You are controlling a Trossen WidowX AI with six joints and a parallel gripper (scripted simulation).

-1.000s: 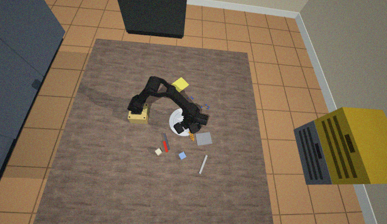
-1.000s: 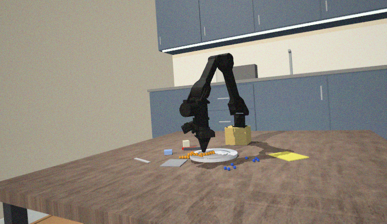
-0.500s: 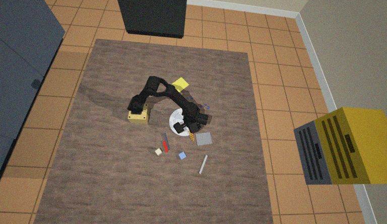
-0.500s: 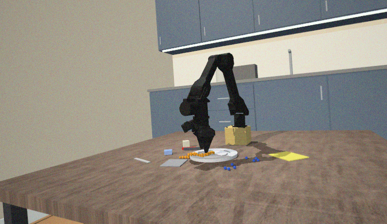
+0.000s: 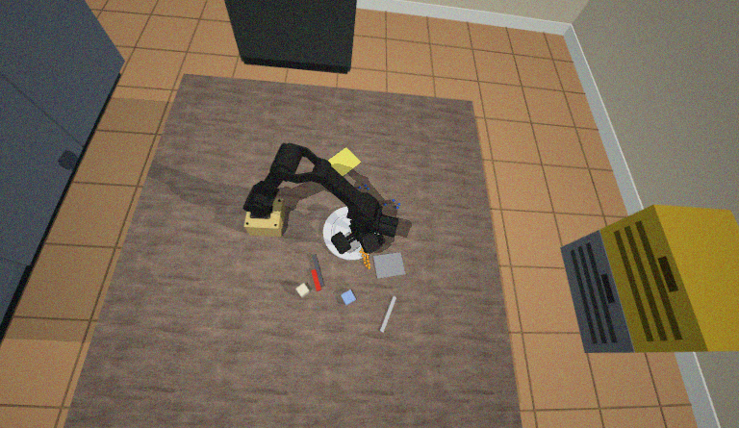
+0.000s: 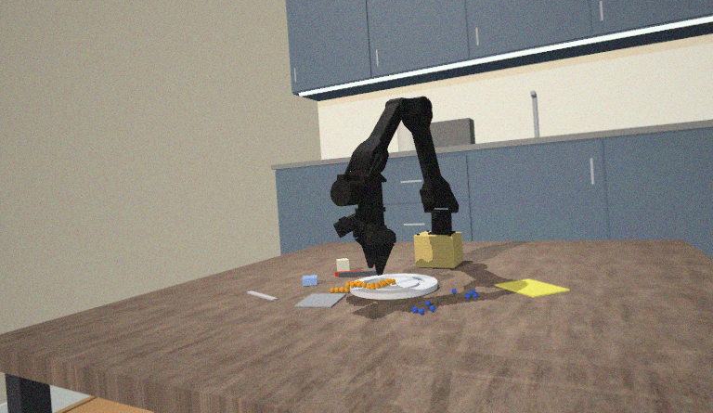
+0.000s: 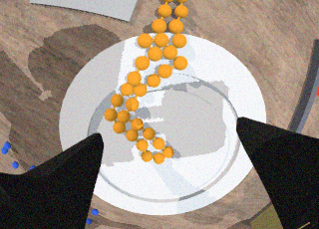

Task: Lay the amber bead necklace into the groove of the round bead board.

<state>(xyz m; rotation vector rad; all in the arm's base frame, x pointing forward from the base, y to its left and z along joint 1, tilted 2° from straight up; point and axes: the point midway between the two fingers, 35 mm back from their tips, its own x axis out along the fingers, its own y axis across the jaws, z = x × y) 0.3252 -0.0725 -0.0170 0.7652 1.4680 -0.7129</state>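
The grey square tile lies 120 mm ahead of my gripper tip, 80 mm to the right of it and 40 mm below it. The rest, counted from my gripper tip: cream cube (170 mm behind, 170 mm to the right, 20 mm below); then red stick (130 mm behind, 120 mm to the right, 40 mm below); then light blue cube (20 mm behind, 190 mm to the right, 30 mm below).
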